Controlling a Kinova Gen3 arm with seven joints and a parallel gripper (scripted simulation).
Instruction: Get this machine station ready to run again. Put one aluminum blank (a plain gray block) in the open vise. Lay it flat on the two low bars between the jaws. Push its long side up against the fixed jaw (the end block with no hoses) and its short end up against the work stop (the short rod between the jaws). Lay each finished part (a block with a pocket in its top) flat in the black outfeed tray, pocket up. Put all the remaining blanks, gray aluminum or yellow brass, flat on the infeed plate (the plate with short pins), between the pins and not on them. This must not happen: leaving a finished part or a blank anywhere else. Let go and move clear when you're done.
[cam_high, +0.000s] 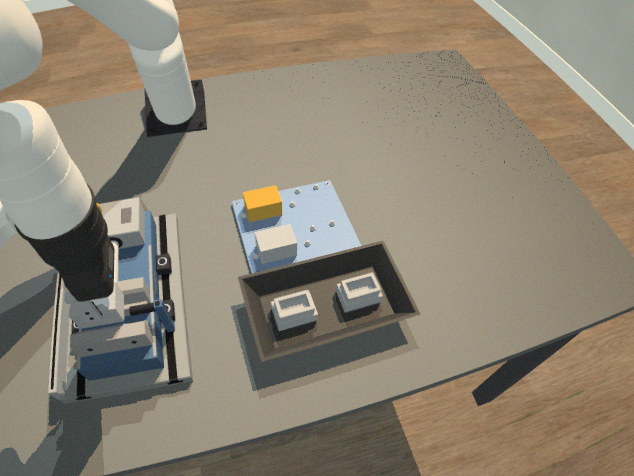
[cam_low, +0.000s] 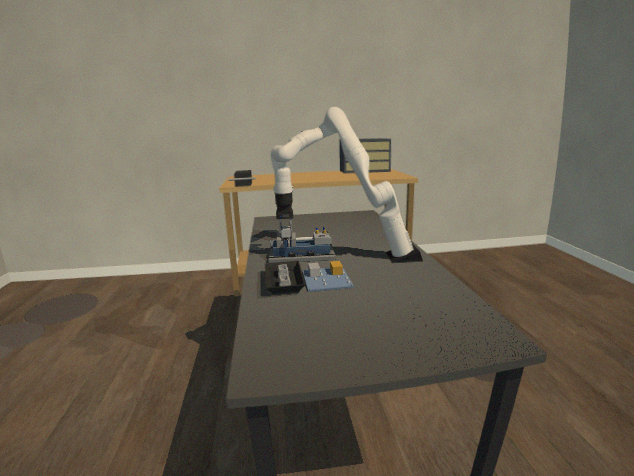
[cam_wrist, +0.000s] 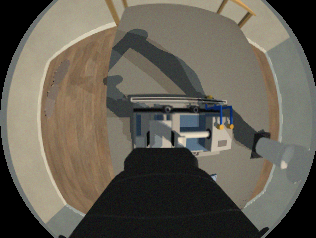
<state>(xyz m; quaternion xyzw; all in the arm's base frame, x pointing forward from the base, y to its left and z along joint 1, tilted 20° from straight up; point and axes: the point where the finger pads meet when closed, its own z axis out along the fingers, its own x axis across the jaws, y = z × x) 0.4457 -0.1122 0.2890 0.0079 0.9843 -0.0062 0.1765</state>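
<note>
My gripper is now 10 cm above the vise, 7 cm past it and 1 cm to the right of it. Round my hand: yellow brass blank 25 cm to the left, 20 cm behind, 11 cm below; plain gray blank 26 cm to the left, 11 cm below, 11 cm behind.
</note>
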